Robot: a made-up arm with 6 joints. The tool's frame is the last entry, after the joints.
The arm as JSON. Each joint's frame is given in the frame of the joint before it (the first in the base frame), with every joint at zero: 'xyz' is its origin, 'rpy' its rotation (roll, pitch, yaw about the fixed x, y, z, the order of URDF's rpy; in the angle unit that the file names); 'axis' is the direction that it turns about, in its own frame. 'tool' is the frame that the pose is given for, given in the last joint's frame.
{
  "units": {
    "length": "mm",
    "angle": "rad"
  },
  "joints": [
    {
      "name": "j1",
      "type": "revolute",
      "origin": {
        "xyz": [
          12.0,
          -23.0,
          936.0
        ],
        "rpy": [
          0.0,
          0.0,
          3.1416
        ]
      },
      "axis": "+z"
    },
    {
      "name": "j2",
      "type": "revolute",
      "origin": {
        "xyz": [
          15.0,
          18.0,
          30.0
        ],
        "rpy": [
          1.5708,
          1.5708,
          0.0
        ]
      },
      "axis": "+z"
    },
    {
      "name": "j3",
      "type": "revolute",
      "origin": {
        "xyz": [
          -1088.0,
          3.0,
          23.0
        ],
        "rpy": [
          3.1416,
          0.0,
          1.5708
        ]
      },
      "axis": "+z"
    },
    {
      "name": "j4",
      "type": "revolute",
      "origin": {
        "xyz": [
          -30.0,
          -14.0,
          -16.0
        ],
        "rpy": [
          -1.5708,
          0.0,
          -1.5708
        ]
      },
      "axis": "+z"
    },
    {
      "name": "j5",
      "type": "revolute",
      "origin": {
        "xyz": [
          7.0,
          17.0,
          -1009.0
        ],
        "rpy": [
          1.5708,
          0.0,
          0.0
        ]
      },
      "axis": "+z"
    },
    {
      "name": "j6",
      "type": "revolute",
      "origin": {
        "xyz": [
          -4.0,
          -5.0,
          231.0
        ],
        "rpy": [
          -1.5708,
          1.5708,
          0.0
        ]
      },
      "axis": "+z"
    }
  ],
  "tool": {
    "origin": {
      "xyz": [
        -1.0,
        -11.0,
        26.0
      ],
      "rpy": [
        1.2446,
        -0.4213,
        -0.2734
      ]
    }
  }
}
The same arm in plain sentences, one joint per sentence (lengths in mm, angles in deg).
The arm has six revolute joints in a row. What follows holds with every joint at zero, and every direction is one of the base frame's.
Joint 1 sits 12 mm along +x and 23 mm along -y and 936 mm along +z from the base frame's origin and turns about +z.
Joint 2 sits 15 mm along -x and 18 mm along -y and 30 mm along +z from joint 1 and turns about +y.
Joint 3 sits 3 mm along -x and 23 mm along +y and 1088 mm along +z from joint 2 and turns about -y.
Joint 4 sits 30 mm along +x and 16 mm along +y and 14 mm along +z from joint 3 and turns about -x.
Joint 5 sits 1009 mm along +x and 17 mm along +y and 7 mm along +z from joint 4 and turns about -y.
Joint 6 sits 5 mm along +x and 231 mm along -y and 4 mm along -z from joint 5 and turns about -x.
The tool frame, which is the frame that the pose is given for, sits 26 mm along -x and 1 mm along -y and 11 mm along +z from joint 6; its axes are the base frame's turned by roll -25.23, pitch -14.26 and yaw 114.96 deg (as in URDF: about the fixed x, then y, then z).

